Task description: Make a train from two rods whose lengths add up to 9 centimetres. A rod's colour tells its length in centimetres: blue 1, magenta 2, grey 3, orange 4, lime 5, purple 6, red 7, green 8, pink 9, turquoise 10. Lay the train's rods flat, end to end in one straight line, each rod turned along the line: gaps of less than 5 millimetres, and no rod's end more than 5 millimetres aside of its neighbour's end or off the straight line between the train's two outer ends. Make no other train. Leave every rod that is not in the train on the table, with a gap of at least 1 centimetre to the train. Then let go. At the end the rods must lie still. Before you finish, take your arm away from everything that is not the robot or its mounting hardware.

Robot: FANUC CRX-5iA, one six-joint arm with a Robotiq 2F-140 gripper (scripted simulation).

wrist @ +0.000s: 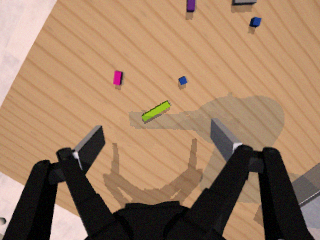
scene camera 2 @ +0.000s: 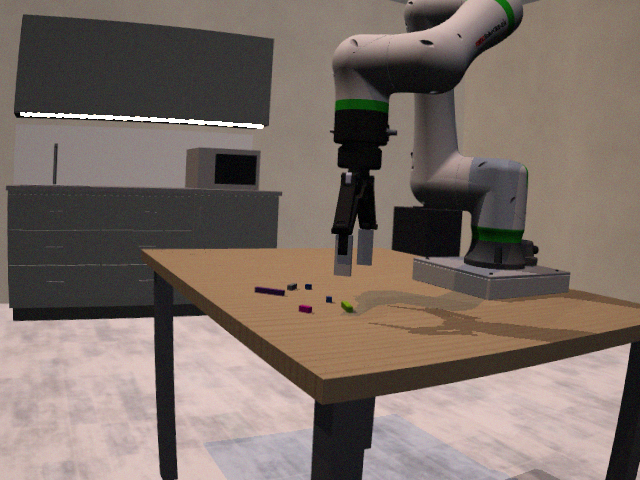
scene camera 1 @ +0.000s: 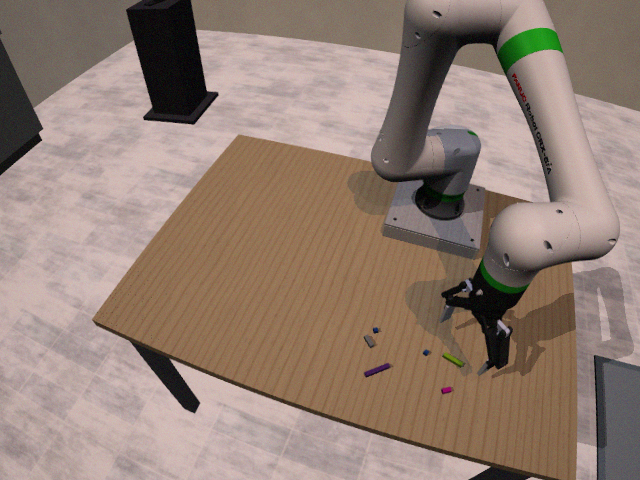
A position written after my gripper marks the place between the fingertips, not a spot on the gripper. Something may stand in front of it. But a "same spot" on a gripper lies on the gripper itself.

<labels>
my gripper: wrist 156, 131; scene camera 2; scene camera 1
same spot on my gripper: (scene camera 1: 497, 338) = (scene camera 2: 346, 186)
</labels>
